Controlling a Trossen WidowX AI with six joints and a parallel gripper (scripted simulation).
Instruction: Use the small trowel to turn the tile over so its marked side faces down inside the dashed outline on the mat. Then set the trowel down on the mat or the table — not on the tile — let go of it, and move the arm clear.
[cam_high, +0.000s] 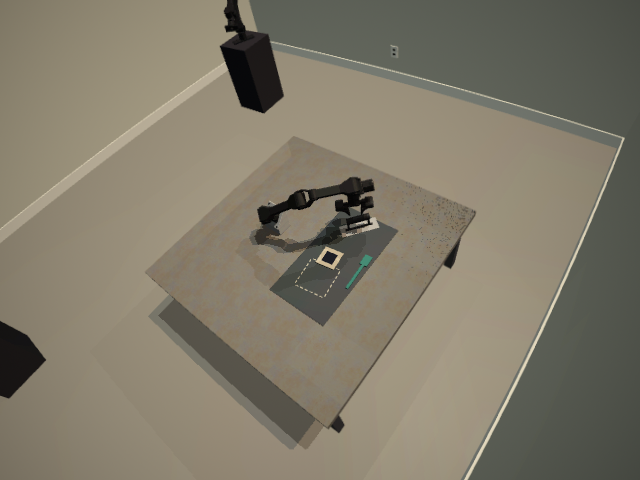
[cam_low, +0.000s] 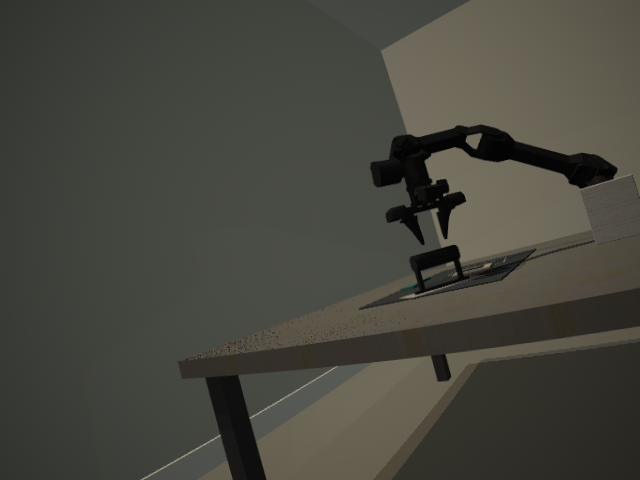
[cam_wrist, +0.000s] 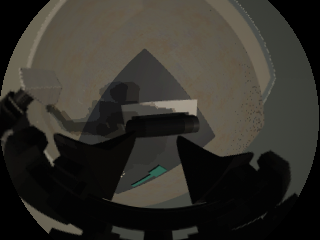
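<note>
The black-handled float lies 7 cm below my gripper tip, 1 cm to the right of it and 1 cm behind it. From my gripper tip the other things lie so: dark mat 22 cm to the right, 13 cm below, 1 cm ahead; green trowel 21 cm to the right, 15 cm ahead, 10 cm below; cream tile 23 cm to the right, 10 cm below, 2 cm behind.
</note>
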